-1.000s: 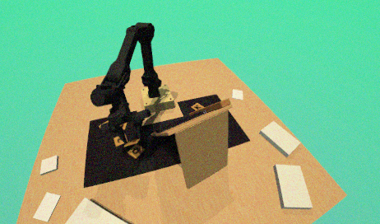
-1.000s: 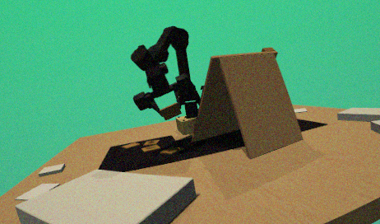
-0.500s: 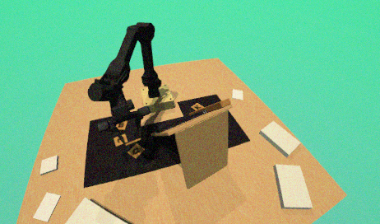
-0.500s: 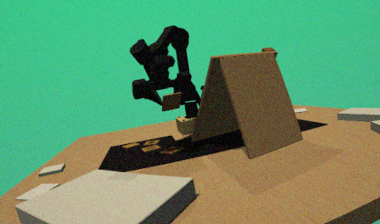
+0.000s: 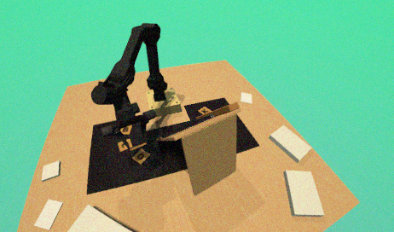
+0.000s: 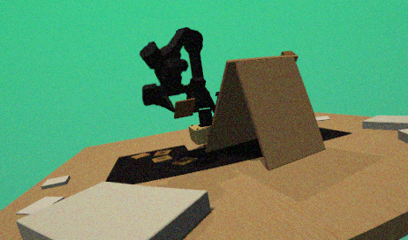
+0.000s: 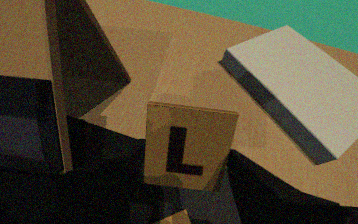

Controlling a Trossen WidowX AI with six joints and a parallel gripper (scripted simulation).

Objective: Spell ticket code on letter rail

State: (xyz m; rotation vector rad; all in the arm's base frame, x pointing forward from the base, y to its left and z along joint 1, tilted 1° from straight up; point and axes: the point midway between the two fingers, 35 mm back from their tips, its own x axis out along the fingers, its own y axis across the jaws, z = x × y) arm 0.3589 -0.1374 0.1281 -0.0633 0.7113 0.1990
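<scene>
Now: the white ticket 9 cm behind my gripper tip, 15 cm to the left of it and 7 cm below it. The rest, counted from my gripper tip: black mat (18 cm behind, 13 cm to the left, 16 cm below).
</scene>
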